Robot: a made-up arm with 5 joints. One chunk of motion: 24 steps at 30 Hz.
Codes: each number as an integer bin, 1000 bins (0 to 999) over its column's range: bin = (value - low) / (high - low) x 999, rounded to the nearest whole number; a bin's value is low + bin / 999 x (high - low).
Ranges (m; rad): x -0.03..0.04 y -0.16..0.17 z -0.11..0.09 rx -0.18..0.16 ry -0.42..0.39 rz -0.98..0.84
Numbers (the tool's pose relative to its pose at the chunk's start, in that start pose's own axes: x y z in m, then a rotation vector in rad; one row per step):
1: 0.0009 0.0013 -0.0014 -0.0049 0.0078 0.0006
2: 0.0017 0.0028 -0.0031 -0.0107 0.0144 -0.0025
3: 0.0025 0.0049 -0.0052 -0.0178 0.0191 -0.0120
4: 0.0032 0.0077 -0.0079 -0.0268 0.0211 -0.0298
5: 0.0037 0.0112 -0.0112 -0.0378 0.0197 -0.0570
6: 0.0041 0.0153 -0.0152 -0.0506 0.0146 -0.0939
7: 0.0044 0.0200 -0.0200 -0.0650 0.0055 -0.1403
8: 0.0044 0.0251 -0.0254 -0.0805 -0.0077 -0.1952
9: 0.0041 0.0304 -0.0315 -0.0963 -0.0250 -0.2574
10: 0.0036 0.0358 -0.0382 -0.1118 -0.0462 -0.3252
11: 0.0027 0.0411 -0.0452 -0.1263 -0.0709 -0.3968
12: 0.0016 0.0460 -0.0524 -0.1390 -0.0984 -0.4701
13: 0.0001 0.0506 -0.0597 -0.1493 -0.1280 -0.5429
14: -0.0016 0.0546 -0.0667 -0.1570 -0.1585 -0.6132
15: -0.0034 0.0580 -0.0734 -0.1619 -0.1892 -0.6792
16: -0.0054 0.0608 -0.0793 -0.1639 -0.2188 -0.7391
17: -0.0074 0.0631 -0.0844 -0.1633 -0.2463 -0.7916
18: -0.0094 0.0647 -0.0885 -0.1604 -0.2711 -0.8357
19: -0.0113 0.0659 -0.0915 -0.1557 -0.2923 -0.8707
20: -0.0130 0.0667 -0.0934 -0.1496 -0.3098 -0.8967
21: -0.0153 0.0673 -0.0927 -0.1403 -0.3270 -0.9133
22: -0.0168 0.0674 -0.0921 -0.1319 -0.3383 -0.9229
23: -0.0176 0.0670 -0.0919 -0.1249 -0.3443 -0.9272
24: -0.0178 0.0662 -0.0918 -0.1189 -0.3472 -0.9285
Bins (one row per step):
1: 441 488 542 514 528 538
2: 452 493 534 497 536 537
3: 464 499 523 477 542 531
4: 474 508 510 450 544 522
5: 481 518 494 418 542 507
6: 487 531 474 380 536 486
7: 491 545 450 338 525 461
8: 491 560 423 292 509 431
9: 487 576 392 246 487 397
10: 480 593 359 200 461 359
11: 467 609 324 158 431 320
12: 451 624 288 120 397 280
13: 430 638 251 90 360 240
14: 405 650 216 68 323 201
15: 380 660 183 53 285 165
16: 351 668 153 47 248 132
17: 323 675 128 49 214 103
18: 294 680 107 58 184 79
19: 267 684 92 71 157 60
20: 243 686 83 89 136 46
21: 210 688 86 117 115 37
22: 188 688 89 141 101 31
23: 177 687 90 162 93 29
24: 174 685 91 180 90 28

